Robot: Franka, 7 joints.
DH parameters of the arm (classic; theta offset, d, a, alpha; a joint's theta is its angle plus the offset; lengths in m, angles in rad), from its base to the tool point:
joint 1: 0 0.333 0 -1.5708
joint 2: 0 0 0 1.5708
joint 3: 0 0.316 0.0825 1.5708
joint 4: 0 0 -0.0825 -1.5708
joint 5: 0 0.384 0 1.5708
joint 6: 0 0 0.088 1.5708
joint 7: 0 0.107 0 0
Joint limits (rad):
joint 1: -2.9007..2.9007
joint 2: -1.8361..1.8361
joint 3: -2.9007..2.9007
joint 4: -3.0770..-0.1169
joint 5: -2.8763..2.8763
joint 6: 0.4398..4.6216
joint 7: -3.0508..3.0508
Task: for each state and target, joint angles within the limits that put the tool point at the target. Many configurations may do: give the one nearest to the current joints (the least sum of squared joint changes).
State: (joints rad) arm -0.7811 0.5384 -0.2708 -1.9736 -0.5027 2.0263 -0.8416
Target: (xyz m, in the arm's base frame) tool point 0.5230 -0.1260 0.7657
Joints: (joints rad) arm -0.3780 -0.1571 0.1630 -1.5978 -0.4866 2.1158 -0.8416
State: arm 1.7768 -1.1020 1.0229 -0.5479 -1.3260 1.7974 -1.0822
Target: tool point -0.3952 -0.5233 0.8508
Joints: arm 1.3752 -1.0959 1.1501 -0.6569 -1.3399 2.0148 -1.0822
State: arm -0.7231 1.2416 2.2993 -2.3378 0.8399 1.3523 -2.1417
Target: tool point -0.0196 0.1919 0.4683
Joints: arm -0.8034 1.2127 2.1829 -2.8068 0.6409 1.1963 -2.1417
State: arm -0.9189 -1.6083 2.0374 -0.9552 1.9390 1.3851 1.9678
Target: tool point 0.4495 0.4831 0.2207
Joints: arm -1.4083 -1.4498 1.6402 -1.6417 1.7362 1.3215 1.9678
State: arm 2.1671 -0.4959 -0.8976 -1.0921 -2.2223 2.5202 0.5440
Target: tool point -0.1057 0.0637 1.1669
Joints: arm 2.4639 -0.3109 0.0120 -0.7219 -2.1790 2.5608 0.5440
